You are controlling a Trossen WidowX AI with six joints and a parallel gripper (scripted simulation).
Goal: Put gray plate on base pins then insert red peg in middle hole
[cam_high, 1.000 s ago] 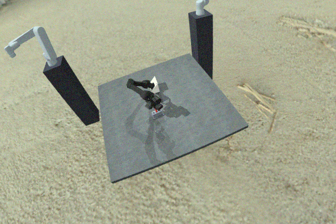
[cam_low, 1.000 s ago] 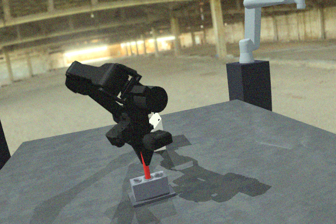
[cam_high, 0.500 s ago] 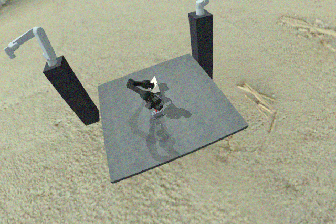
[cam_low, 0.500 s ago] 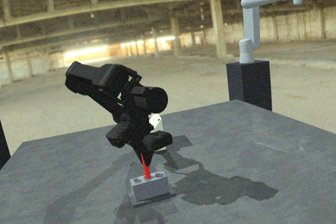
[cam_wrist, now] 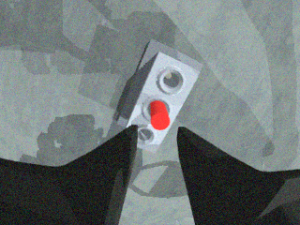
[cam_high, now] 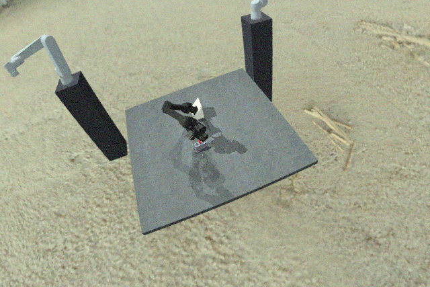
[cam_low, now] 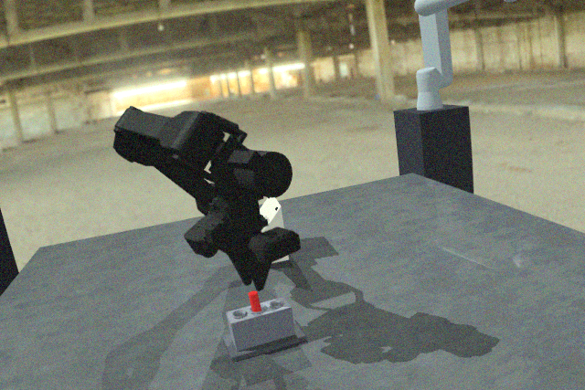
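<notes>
Now: gripper tip 4 cm above the red peg. The rest, counted from my gripper tip: gray plate (5 cm below); then base (9 cm below).
</notes>
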